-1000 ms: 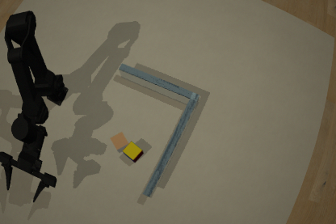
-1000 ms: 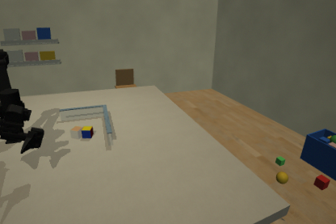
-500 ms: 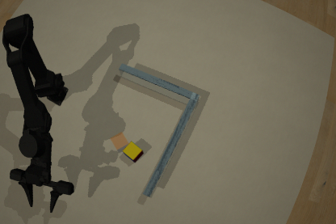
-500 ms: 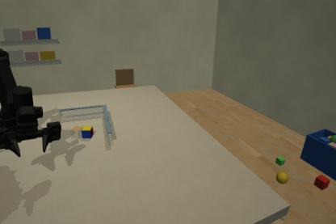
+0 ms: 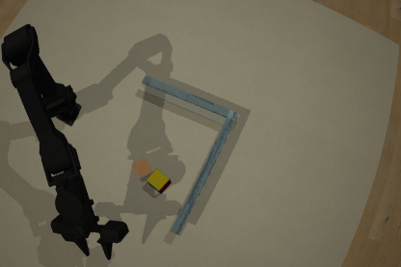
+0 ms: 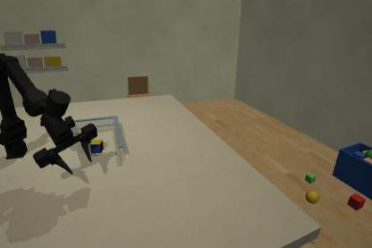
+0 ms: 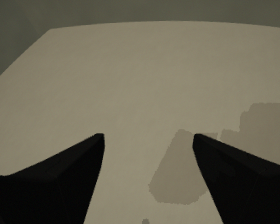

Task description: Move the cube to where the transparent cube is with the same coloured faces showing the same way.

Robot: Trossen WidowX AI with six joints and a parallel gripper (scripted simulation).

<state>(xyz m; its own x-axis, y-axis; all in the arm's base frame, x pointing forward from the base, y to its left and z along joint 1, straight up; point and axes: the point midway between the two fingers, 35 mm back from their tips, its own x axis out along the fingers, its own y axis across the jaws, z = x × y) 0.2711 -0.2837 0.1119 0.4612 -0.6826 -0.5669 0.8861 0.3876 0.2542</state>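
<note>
Right now the transparent cube is 240 mm to the left of my hand and 90 mm below it.
</note>
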